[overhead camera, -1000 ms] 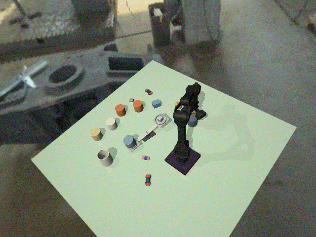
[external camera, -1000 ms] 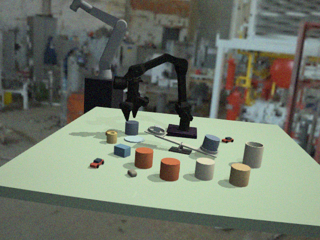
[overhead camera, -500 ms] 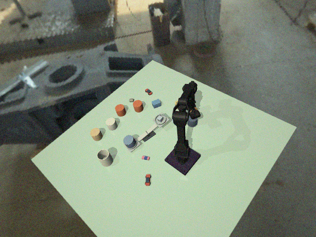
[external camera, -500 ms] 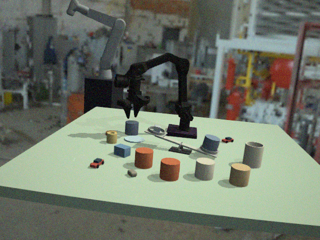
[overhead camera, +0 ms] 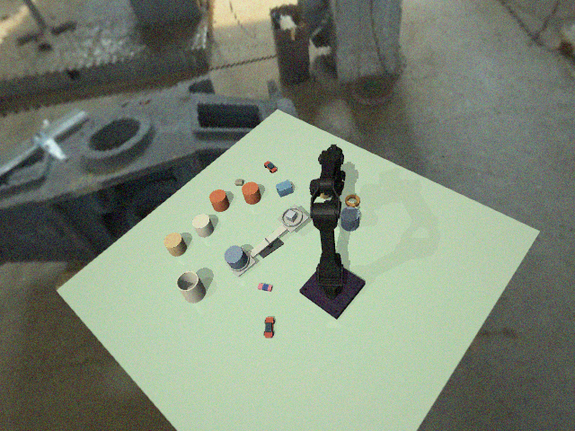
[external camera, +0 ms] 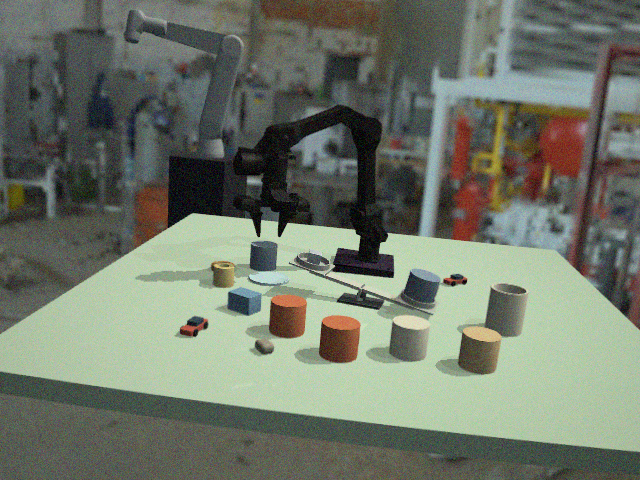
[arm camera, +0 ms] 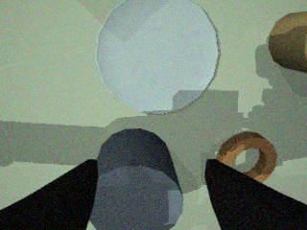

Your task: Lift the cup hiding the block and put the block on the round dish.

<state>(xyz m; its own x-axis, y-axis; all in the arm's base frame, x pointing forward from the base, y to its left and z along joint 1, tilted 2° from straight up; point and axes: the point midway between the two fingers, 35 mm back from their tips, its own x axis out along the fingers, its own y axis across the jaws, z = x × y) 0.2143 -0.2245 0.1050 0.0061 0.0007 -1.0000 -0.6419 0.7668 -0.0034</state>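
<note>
The grey block is 90 mm ahead of my gripper tip, 150 mm to the left of it and 10 mm below it. Also, from my gripper tip: round dish 40 mm ahead, 20 mm to the left, 100 mm below; pebble 450 mm ahead, 160 mm to the left, 90 mm below; blue box 270 mm ahead, 50 mm to the left, 80 mm below.
</note>
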